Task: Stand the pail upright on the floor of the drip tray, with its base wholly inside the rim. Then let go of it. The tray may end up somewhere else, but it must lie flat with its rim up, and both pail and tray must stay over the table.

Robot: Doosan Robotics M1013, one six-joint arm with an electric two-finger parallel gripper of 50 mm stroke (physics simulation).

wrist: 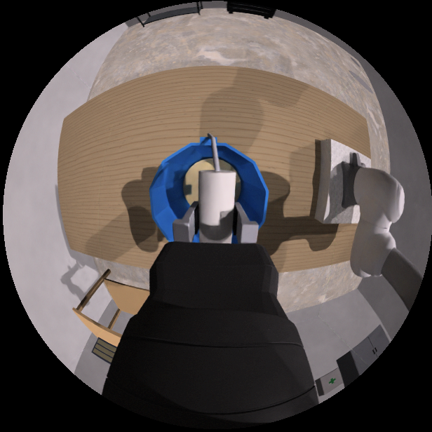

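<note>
The blue pail [255, 187] is below the fingers in the wrist view, its open top facing the camera and a pale yellow round surface inside. A thin grey wire bail rises from its far rim to a white cylindrical grip [217, 187]. My gripper [215, 211] is shut on this grip, one finger on each side. The pail hangs from it, roughly upright, and looks clear of the table. Its near side is hidden by the fingers and the gripper body. I cannot make out the drip tray in this view.
The wooden table [130, 100] has its far edge near the top. A speckled pale block [332, 200] is at the right, beside white arm links [378, 195]. A wooden frame [95, 325] is beyond the near left edge. Dark shadows lie around the pail.
</note>
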